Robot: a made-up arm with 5 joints.
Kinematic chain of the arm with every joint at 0, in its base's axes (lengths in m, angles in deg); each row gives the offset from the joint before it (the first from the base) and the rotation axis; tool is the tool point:
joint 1: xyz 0 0 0.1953 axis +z
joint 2: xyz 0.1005 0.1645 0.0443 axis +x
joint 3: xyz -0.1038 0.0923 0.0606 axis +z
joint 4: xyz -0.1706 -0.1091 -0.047 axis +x
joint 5: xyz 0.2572 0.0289 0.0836 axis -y
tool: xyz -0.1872 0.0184 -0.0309
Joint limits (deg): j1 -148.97..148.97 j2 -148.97..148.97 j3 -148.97..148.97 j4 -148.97..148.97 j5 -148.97..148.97
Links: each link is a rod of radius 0.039 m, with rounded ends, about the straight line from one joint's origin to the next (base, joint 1, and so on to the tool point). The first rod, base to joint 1, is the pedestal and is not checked.
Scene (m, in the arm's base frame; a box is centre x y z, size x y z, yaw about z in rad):
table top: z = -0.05
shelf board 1: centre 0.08 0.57 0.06 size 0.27 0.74 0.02 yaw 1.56
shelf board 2: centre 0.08 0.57 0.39 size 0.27 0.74 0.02 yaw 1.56
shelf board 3: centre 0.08 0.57 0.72 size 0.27 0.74 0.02 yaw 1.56
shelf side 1: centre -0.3 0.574 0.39 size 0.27 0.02 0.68 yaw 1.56
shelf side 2: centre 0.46 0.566 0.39 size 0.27 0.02 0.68 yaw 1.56
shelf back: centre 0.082 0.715 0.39 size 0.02 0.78 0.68 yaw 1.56
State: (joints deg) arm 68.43 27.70 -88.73 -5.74 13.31
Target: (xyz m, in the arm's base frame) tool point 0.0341 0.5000 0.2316
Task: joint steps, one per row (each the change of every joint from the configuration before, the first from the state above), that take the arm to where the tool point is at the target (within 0.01 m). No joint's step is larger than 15 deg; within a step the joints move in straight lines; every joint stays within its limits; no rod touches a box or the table.
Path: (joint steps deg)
1: -4.95 -3.05 14.19 0.16 12.33
2: -4.95 -3.05 14.19 0.15 12.34
3: -4.94 -3.05 14.20 0.16 12.33
4: -4.95 -3.05 14.19 0.16 12.33
5: -4.95 -3.05 14.19 0.15 12.33
6: -4.95 -3.05 14.19 0.16 12.34
7: -4.94 -3.04 14.20 0.16 12.33
8: -4.95 -3.05 14.19 0.16 12.33
9: -4.95 -3.05 14.19 0.15 12.33
10: -4.95 -3.05 14.19 0.16 12.34
11: -4.94 -3.05 14.19 0.16 12.33

